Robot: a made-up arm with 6 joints. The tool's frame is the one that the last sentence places.
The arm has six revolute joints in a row. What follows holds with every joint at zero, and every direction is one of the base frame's. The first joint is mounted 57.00 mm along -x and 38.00 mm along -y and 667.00 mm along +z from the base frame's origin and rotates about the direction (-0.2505, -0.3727, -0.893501), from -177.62 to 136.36 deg. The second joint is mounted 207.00 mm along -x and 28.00 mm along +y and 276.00 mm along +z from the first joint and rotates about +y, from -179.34 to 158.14 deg. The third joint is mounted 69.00 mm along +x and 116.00 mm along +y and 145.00 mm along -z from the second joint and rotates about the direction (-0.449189, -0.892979, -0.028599), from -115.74 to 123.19 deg. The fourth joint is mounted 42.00 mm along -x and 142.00 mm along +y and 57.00 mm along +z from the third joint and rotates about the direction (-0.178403, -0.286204, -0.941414), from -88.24 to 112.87 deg. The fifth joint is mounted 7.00 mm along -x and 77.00 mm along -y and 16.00 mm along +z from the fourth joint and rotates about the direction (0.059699, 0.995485, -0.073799), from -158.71 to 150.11 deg. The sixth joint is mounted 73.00 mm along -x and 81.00 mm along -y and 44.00 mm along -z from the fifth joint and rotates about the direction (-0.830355, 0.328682, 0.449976), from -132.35 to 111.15 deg. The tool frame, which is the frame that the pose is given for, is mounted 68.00 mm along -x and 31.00 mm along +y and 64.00 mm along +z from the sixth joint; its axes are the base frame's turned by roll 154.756, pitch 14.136 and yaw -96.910 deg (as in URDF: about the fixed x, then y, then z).
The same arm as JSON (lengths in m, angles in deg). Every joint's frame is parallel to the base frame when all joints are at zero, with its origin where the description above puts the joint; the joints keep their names.
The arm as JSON. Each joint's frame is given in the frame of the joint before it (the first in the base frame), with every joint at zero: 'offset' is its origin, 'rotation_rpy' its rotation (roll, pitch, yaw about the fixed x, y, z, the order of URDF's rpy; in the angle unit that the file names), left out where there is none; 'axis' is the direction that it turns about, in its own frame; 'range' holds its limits. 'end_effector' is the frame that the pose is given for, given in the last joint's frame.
{
  "length_unit": "m",
  "angle_unit": "deg",
  "chain": [
    {
      "id": "joint 1",
      "offset": [
        -0.057,
        -0.038,
        0.667
      ],
      "axis": [
        -0.2505,
        -0.3727,
        -0.893501
      ],
      "range": [
        -177.62,
        136.36
      ]
    },
    {
      "id": "joint 2",
      "offset": [
        -0.207,
        0.028,
        0.276
      ],
      "axis": [
        0.0,
        1.0,
        0.0
      ],
      "range": [
        -179.34,
        158.14
      ]
    },
    {
      "id": "joint 3",
      "offset": [
        0.069,
        0.116,
        -0.145
      ],
      "axis": [
        -0.449189,
        -0.892979,
        -0.028599
      ],
      "range": [
        -115.74,
        123.19
      ]
    },
    {
      "id": "joint 4",
      "offset": [
        -0.042,
        0.142,
        0.057
      ],
      "axis": [
        -0.178403,
        -0.286204,
        -0.941414
      ],
      "range": [
        -88.24,
        112.87
      ]
    },
    {
      "id": "joint 5",
      "offset": [
        -0.007,
        -0.077,
        0.016
      ],
      "axis": [
        0.059699,
        0.995485,
        -0.073799
      ],
      "range": [
        -158.71,
        150.11
      ]
    },
    {
      "id": "joint 6",
      "offset": [
        -0.073,
        -0.081,
        -0.044
      ],
      "axis": [
        -0.830355,
        0.328682,
        0.449976
      ],
      "range": [
        -132.35,
        111.15
      ]
    }
  ],
  "end_effector": {
    "offset": [
      -0.068,
      0.031,
      0.064
    ],
    "rotation_rpy": [
      154.76,
      14.14,
      -96.91
    ]
  }
}

